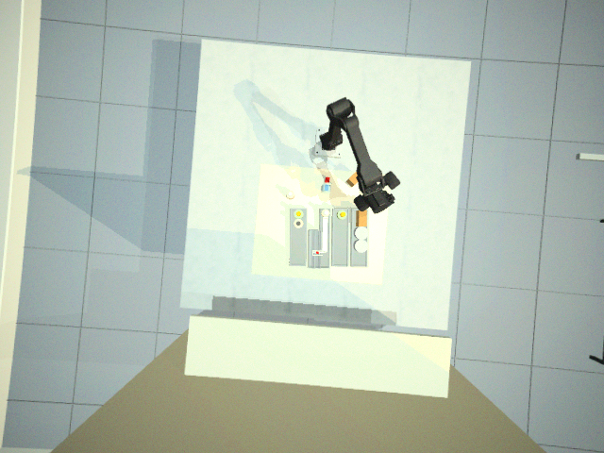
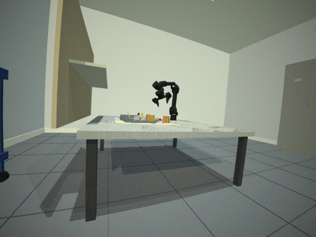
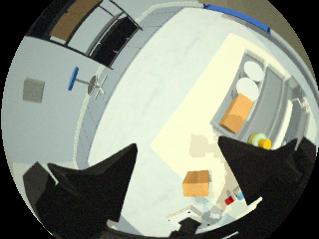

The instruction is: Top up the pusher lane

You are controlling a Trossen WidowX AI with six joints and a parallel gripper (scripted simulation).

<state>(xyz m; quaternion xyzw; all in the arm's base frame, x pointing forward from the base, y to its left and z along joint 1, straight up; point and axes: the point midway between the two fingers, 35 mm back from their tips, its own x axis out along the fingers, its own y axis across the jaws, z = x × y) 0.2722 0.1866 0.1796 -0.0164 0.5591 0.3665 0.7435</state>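
The orange box lies 9 cm ahead of my gripper tip, 6 cm to the right of it and 13 cm below it.
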